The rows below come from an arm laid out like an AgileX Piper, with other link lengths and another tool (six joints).
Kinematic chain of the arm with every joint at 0, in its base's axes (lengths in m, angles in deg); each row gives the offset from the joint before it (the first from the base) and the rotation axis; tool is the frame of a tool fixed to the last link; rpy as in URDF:
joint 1: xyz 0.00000 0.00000 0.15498 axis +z
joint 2: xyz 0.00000 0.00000 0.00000 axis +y
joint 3: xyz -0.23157 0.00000 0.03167 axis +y
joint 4: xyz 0.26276 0.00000 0.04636 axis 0.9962 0 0.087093
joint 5: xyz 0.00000 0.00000 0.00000 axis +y
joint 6: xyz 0.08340 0.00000 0.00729 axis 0.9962 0 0.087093
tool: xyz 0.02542 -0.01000 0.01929 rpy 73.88 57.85 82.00
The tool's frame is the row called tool.
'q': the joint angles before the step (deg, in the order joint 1, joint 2, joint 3, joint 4, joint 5, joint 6). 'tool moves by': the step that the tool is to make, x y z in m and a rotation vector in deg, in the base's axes. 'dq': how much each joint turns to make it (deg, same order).
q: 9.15 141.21 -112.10 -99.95 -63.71 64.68
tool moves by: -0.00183 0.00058 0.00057 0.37 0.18 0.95
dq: 0.00 0.00 0.00 0.00 -1.04 -0.07
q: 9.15 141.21 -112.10 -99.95 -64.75 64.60
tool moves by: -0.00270 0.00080 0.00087 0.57 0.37 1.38
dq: 0.00 0.00 0.00 0.00 -1.54 0.01
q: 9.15 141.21 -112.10 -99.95 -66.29 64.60
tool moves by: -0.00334 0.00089 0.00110 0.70 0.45 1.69
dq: 0.00 0.00 0.01 0.00 -1.89 0.00
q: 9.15 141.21 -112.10 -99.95 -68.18 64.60
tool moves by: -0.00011 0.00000 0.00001 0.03 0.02 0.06
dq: 0.00 0.01 0.00 0.00 -0.07 0.00
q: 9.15 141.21 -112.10 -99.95 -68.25 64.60
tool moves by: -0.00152 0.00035 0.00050 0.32 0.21 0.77
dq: 0.00 0.00 0.00 0.00 -0.86 0.00
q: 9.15 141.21 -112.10 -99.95 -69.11 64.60
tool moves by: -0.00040 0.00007 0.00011 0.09 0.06 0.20
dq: 0.00 0.00 0.00 0.01 -0.23 0.00
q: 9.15 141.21 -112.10 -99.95 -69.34 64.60
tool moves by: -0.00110 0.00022 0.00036 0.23 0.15 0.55
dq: 0.00 0.00 0.01 0.00 -0.62 0.00
